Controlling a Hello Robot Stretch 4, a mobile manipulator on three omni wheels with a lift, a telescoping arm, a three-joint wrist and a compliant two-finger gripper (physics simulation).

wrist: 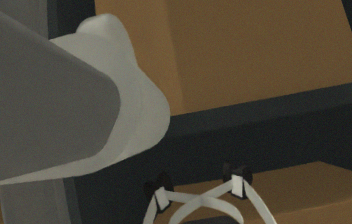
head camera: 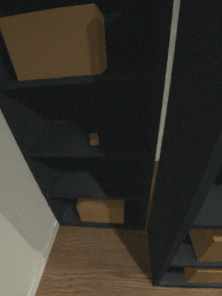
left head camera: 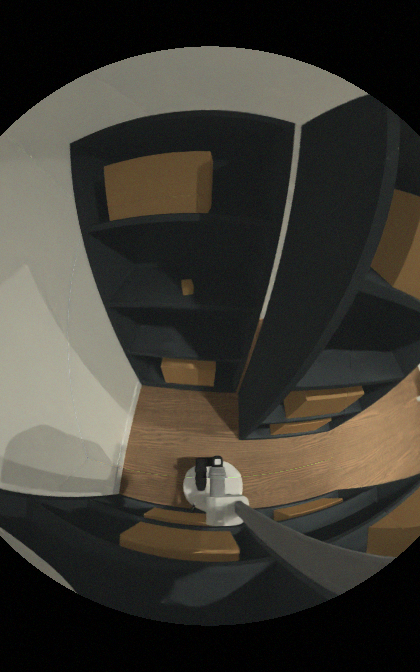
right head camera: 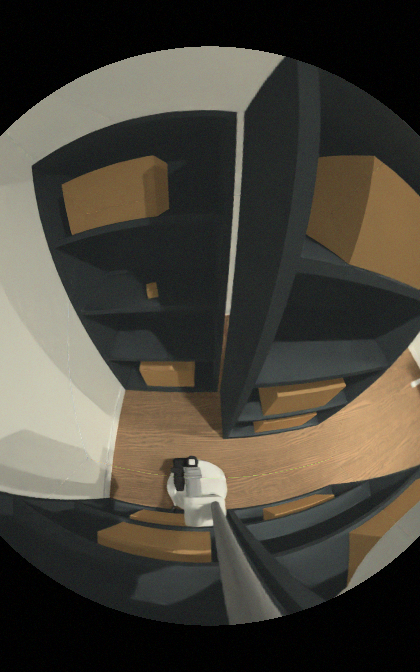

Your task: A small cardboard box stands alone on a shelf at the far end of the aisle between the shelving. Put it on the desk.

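Places are measured from the robot's base along level axes (x ahead, y left, z up), in millimetres.
Pixels of known places: gripper, fingertip midpoint: [wrist: 197, 178].
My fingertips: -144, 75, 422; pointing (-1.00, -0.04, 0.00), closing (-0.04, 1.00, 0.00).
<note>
For each thing: its top centre in the pictures, then the offset to it from my fingertips, as dx, dy, dz.
- small cardboard box, middle of its top: [head camera: 93, 135] +1133, +116, +592
- large box, middle of its top: [wrist: 205, 5] -232, +89, +354
The small cardboard box [head camera: 94, 139] [left head camera: 187, 287] [right head camera: 152, 290] stands alone on a middle shelf of the dark shelf unit [head camera: 85, 155] [left head camera: 150, 305] [right head camera: 125, 311] ahead, with a large box above it and another box on the bottom shelf. My gripper [wrist: 197, 178] is open in the wrist view, its fingertips apart with nothing between them. It points at other shelving and is well away from the small box, which does not show in the wrist view. The desk cannot be made out; a white sliver [right head camera: 416, 350] shows at the right edge of the right head view.
A pale wall [head camera: 20, 200] [left head camera: 40, 350] stands at the left. A tall shelf unit side panel [head camera: 182, 150] [left head camera: 320, 225] [right head camera: 260, 225] stands at the right, past a narrow gap. More shelving with boxes [left head camera: 180, 542] [right head camera: 155, 542] lies close behind my base. A large box [wrist: 260, 50] shows in the wrist view.
</note>
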